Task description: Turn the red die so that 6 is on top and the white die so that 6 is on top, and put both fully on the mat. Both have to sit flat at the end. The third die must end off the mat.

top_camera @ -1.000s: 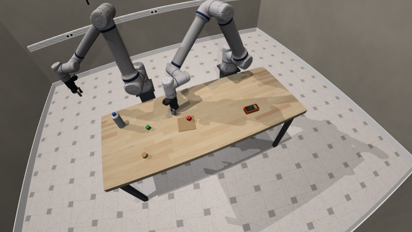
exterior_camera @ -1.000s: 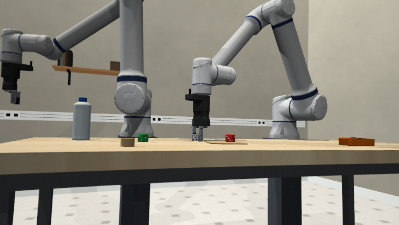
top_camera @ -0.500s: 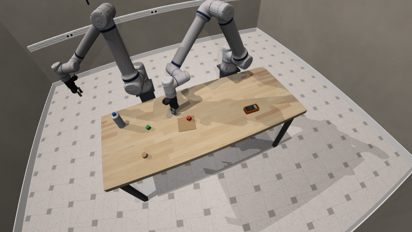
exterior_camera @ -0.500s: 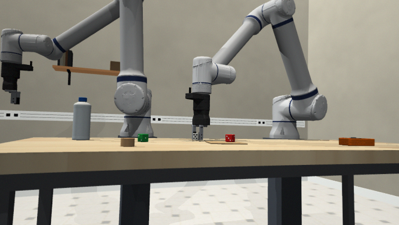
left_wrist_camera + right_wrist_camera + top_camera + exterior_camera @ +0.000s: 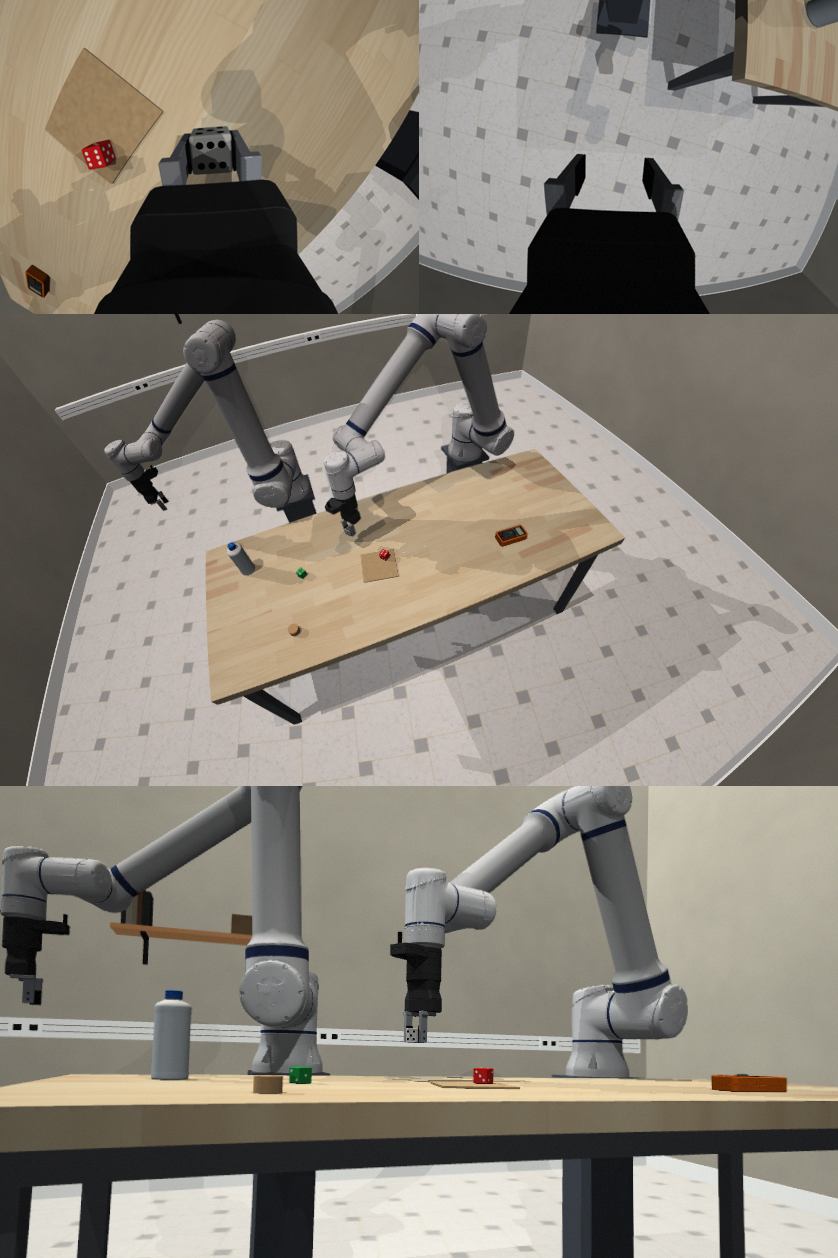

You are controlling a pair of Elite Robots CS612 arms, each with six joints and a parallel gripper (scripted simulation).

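Note:
Right now my left hand is 14 cm short of the brown mat, 8 cm to the right of it and 10 cm above it. The rest, counted from my left hand: red die 11 cm ahead, 11 cm to the left, 8 cm below; then white die right at my left hand; then green die 9 cm ahead, 24 cm to the right, 9 cm below.

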